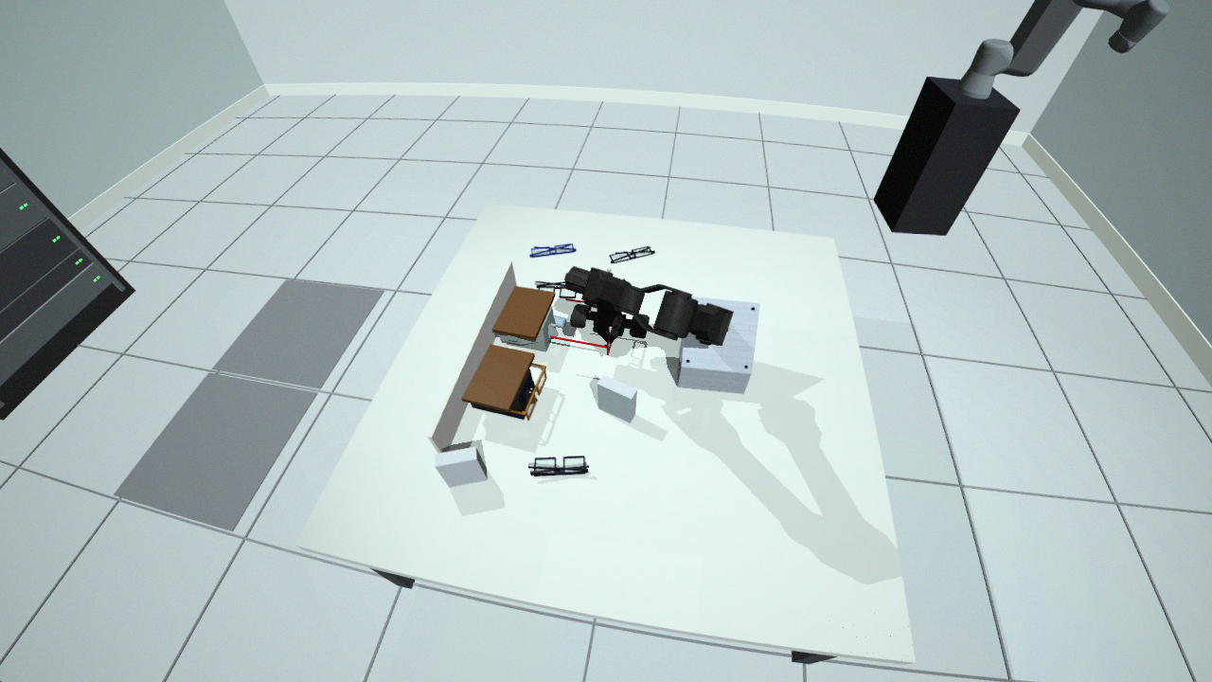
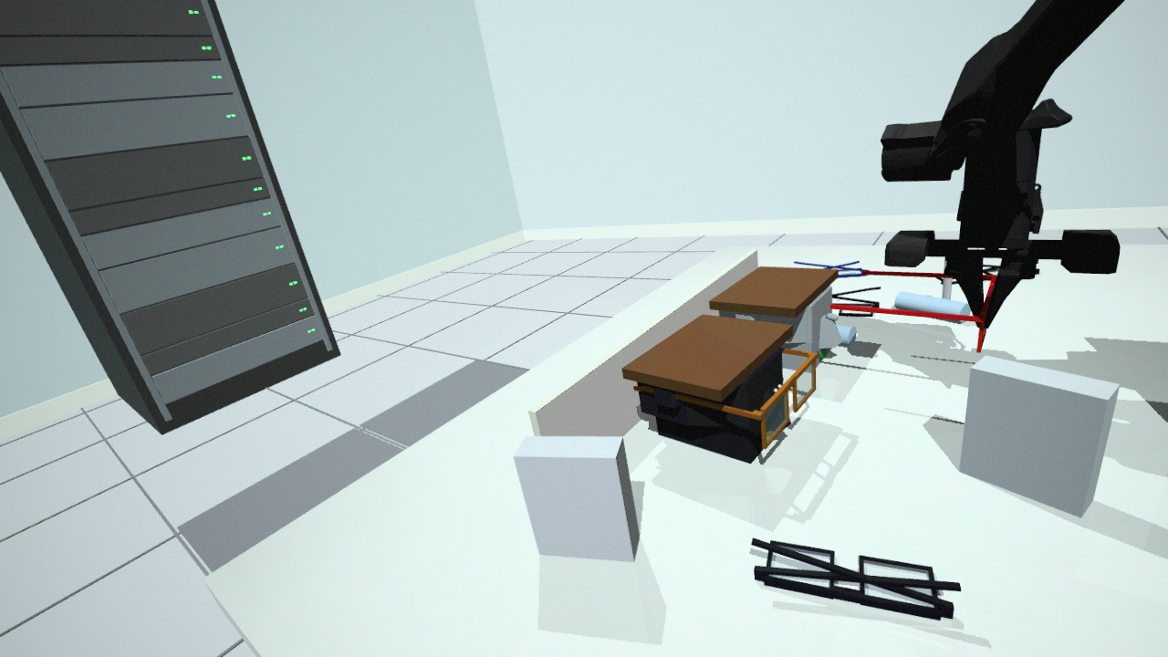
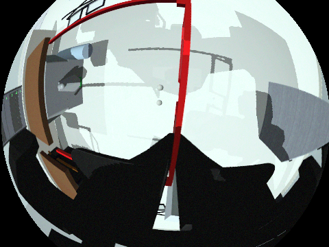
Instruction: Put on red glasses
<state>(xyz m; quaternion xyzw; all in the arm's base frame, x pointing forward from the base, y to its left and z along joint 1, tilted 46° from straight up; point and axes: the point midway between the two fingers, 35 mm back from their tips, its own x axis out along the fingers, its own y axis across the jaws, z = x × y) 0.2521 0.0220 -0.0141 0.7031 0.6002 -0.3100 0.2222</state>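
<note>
The light grey head is 210 mm ahead of my gripper tip, 80 mm to the right of it and 30 mm below it. From my gripper tip the other things lie so: black head 240 mm ahead, 140 mm to the left, 30 mm below; then grey post 20 mm ahead, 290 mm to the right, 70 mm below; then low wall 350 mm ahead, 10 mm to the left, 40 mm below.
</note>
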